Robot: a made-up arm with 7 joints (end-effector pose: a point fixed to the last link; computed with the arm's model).
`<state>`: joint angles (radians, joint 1 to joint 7).
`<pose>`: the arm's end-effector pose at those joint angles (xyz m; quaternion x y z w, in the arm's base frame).
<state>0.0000 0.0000 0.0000 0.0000 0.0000 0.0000 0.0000</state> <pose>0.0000 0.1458 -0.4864 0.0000 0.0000 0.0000 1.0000</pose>
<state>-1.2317 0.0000 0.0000 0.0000 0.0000 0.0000 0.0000</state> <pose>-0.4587 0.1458 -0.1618 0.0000 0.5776 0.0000 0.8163</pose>
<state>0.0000 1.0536 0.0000 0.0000 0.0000 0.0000 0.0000</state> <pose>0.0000 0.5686 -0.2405 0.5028 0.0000 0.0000 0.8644</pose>
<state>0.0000 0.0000 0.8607 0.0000 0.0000 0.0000 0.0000</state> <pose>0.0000 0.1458 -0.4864 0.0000 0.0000 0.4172 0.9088</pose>
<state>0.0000 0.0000 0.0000 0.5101 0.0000 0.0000 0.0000</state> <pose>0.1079 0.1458 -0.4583 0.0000 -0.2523 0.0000 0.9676</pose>
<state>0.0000 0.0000 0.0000 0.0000 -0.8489 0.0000 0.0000</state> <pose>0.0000 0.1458 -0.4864 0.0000 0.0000 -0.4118 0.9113</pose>
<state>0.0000 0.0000 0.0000 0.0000 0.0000 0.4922 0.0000</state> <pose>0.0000 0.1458 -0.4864 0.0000 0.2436 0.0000 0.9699</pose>
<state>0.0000 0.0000 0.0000 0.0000 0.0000 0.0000 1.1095</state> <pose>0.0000 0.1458 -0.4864 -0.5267 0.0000 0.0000 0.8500</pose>
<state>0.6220 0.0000 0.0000 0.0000 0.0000 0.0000 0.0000</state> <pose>0.2834 0.1458 -0.3953 0.0000 -0.3060 0.0000 0.9520</pose>
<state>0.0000 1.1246 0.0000 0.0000 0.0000 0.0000 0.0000</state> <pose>0.0000 0.5846 -0.2099 0.5331 0.0000 0.0000 0.8460</pose>
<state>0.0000 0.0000 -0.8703 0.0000 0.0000 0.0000 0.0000</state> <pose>0.0000 0.1458 -0.4864 0.0000 0.0000 -0.4215 0.9068</pose>
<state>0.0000 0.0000 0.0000 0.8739 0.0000 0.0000 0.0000</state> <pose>0.1695 0.1458 -0.4072 0.0000 -0.4232 0.0000 0.9060</pose>
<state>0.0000 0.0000 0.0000 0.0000 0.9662 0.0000 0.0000</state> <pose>0.0000 0.1458 -0.4864 0.0000 0.0000 0.4645 0.8856</pose>
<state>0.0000 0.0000 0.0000 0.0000 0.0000 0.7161 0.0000</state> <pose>0.0000 0.1458 -0.4864 0.0000 0.3504 0.0000 0.9366</pose>
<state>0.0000 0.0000 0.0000 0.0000 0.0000 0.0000 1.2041</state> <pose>0.0000 0.1458 -0.4864 -0.5663 0.0000 0.0000 0.8242</pose>
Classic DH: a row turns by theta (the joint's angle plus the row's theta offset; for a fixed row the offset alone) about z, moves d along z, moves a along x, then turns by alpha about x. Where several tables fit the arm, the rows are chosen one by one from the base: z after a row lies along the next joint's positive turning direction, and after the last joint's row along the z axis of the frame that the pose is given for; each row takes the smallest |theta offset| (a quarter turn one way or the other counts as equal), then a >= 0, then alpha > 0; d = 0 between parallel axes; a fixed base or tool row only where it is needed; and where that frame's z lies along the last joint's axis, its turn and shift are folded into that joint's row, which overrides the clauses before.
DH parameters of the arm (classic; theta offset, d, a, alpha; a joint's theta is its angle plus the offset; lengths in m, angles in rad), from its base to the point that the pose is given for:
base (fixed): 0 0 0 1.5708
joint 1: 1.5708 -0.1458 0 1.5708
joint 2: 1.5708 0 0 1.5708
joint 3: 1.5708 -0.2654 0 1.5708
joint 4: 0 0 0 -1.5708
joint 5: 0 -0.221 0 -1.5708
joint 6: -1.5708 0 0 1.5708
joint 7: 1.5708 0 0 1.5708
tool (fixed): -1.5708 0 0 0

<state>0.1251 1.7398 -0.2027 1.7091 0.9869 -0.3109 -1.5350</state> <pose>0.2132 0.3848 0.0229 0.5108 -0.7595 0.2714 0.2975</pose>
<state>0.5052 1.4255 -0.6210 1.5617 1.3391 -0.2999 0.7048</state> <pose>0.2376 0.3918 -0.0582 -0.2194 -0.6992 -0.3295 0.5953</pose>
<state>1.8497 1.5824 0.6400 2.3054 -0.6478 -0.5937 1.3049</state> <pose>-0.1317 0.2619 0.0991 0.9911 -0.0458 -0.0668 0.1059</pose>
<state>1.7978 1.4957 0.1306 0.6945 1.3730 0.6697 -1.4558</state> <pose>-0.0176 0.5812 0.1399 0.0117 -0.3940 0.8832 0.2540</pose>
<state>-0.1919 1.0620 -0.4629 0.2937 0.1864 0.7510 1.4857</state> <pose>0.0071 0.5484 -0.2635 -0.1780 0.2944 0.1961 0.9183</pose>
